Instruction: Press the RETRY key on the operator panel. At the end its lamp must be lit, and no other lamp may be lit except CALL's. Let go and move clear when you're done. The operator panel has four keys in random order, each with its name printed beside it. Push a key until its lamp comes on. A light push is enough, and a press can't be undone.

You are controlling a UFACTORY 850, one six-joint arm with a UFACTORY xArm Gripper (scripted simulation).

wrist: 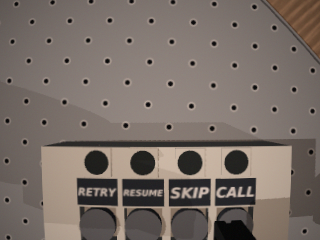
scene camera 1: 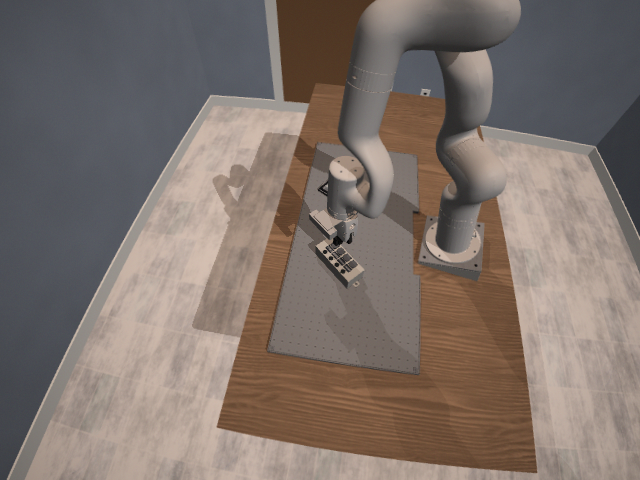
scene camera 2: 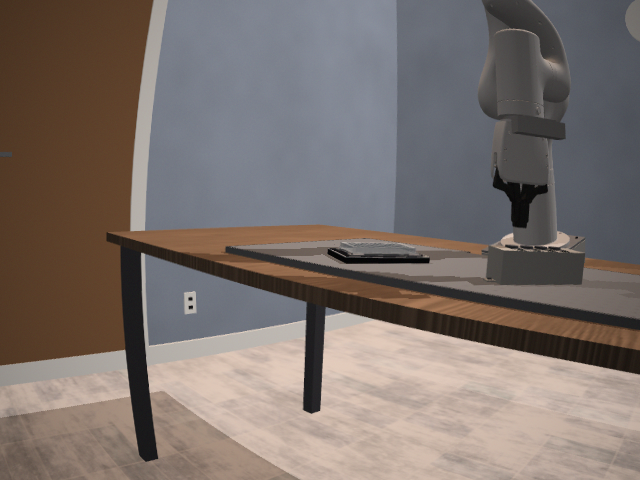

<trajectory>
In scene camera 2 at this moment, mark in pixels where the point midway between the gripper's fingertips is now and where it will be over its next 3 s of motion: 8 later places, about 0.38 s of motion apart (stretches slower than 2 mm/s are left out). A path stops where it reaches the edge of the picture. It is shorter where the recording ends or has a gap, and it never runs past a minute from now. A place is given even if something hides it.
My gripper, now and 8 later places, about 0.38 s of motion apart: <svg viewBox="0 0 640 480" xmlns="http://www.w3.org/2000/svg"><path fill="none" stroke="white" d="M519 227L534 221L552 213L555 212L555 218L555 227L554 232L554 234L554 237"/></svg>
</trajectory>
